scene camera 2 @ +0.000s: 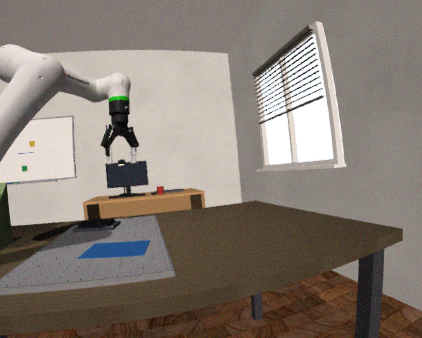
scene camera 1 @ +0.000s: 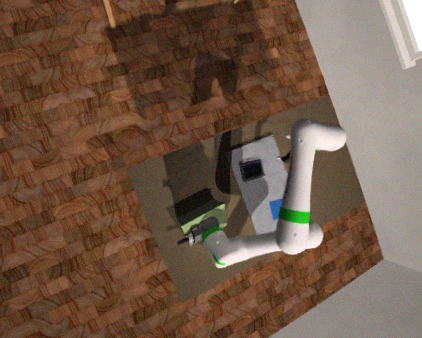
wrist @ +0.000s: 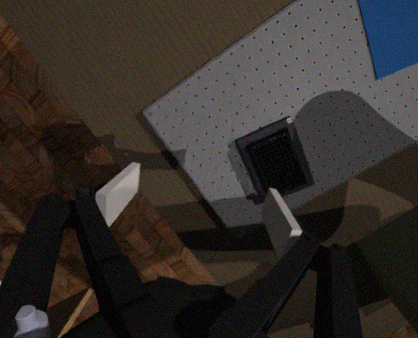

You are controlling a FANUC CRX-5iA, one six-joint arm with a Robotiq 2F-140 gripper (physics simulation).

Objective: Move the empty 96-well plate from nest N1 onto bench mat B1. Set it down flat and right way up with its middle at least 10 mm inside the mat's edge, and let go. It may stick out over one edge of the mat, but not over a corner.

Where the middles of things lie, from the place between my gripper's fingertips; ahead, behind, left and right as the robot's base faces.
I see the black 96-well plate (wrist: 275, 157) 24 cm below my hand, 11 cm behind it and 10 cm to the right of it. Round my hand: dark nest N1 (wrist: 272, 128): 25 cm below, 11 cm behind, 10 cm to the right; then blue bench mat B1 (scene camera 2: 134, 248): 41 cm to the right, 25 cm below, 3 cm ahead.
